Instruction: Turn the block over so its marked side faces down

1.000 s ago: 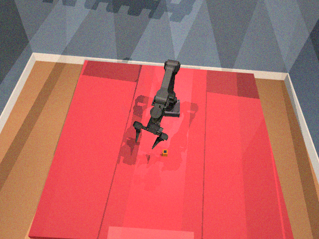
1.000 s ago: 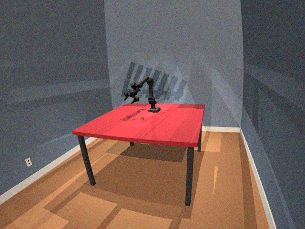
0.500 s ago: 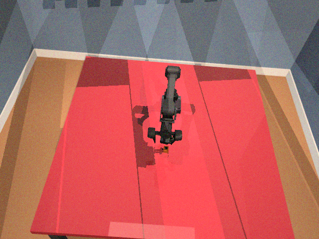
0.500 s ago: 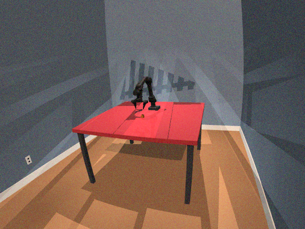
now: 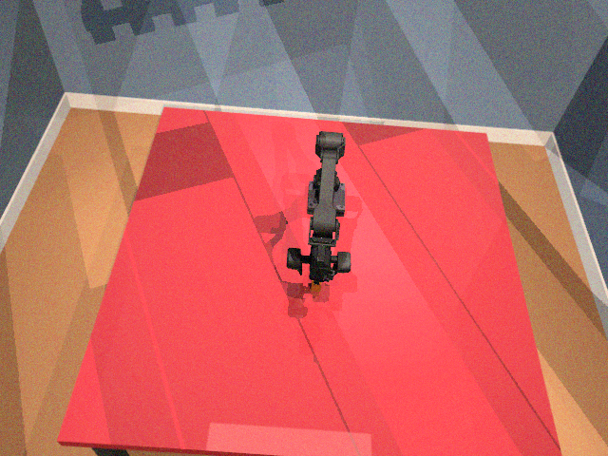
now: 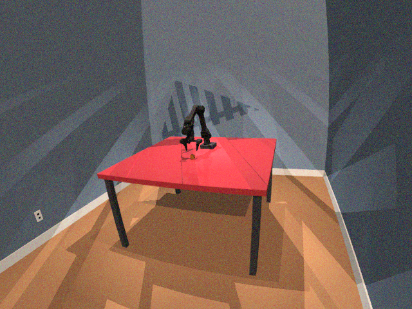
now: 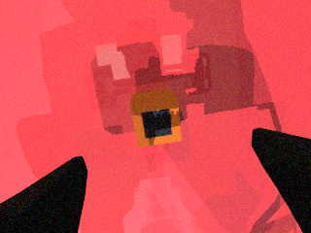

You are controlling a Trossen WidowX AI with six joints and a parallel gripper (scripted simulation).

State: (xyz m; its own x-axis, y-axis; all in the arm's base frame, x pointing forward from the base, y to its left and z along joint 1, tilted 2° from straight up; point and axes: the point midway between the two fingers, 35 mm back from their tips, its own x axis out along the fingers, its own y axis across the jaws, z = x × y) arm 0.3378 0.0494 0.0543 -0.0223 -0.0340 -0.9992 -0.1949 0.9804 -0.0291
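Right now the block is 40 mm below my gripper tip.
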